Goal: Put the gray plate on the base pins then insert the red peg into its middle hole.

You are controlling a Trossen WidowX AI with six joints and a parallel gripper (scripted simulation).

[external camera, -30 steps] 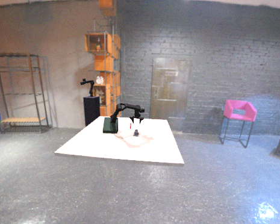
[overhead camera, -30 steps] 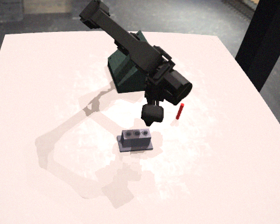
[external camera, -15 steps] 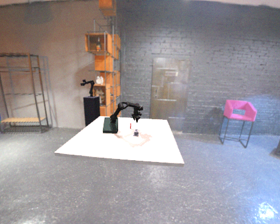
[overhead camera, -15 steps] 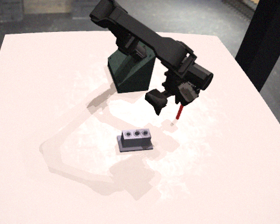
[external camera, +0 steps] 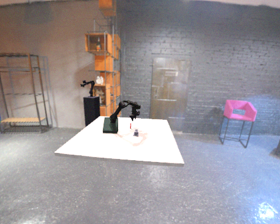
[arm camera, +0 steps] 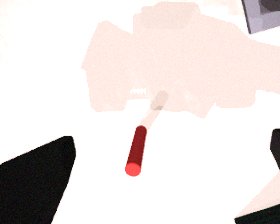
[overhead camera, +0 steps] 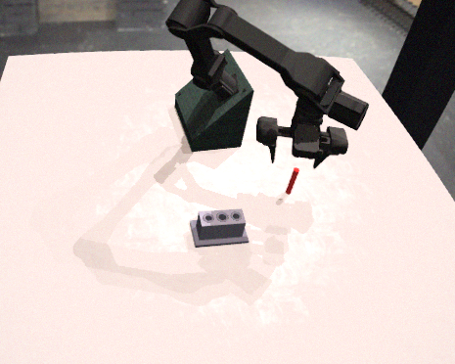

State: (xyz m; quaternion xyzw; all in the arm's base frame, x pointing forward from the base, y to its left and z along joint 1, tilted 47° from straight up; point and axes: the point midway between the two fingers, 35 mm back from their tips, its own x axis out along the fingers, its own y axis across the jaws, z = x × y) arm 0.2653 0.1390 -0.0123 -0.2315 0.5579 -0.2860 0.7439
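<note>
Right now my gripper tip is 11 cm above the red peg, 6 cm past it and 4 cm to the right of it. The rest, counted from my gripper tip: base 15 cm to the right, 14 cm below, 6 cm ahead; gray plate 15 cm to the right, 11 cm below, 7 cm ahead.
</note>
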